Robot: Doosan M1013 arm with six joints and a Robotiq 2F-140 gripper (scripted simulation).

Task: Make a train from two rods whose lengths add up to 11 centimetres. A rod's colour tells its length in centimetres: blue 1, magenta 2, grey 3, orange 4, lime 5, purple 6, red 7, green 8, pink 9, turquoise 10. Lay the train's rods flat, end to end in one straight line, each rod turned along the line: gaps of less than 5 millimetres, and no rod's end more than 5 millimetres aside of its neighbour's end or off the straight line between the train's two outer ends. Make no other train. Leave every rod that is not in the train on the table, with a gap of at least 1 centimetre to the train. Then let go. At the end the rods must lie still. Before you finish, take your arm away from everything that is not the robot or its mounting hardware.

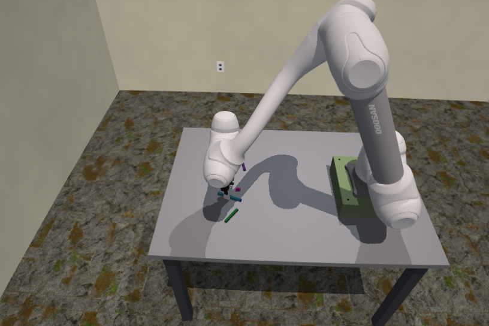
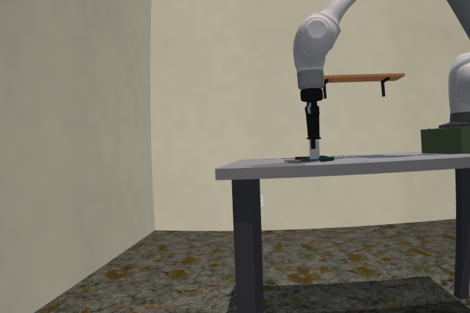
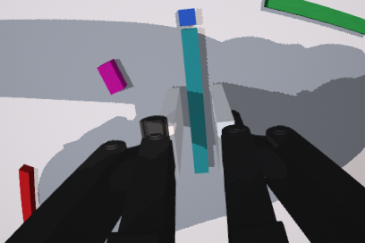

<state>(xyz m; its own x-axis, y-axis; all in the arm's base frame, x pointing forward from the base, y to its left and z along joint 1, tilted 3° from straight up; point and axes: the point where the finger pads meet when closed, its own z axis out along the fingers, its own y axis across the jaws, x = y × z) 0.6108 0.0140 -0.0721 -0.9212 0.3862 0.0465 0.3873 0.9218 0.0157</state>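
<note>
Now: the turquoise rod 3 cm below my hand. From my hand the other things lie so: magenta rod 4 cm to the right, 4 cm behind, 3 cm below; green rod 10 cm to the left, 3 cm below, 2 cm behind; blue rod 5 cm behind, 3 cm below, 2 cm to the left.
</note>
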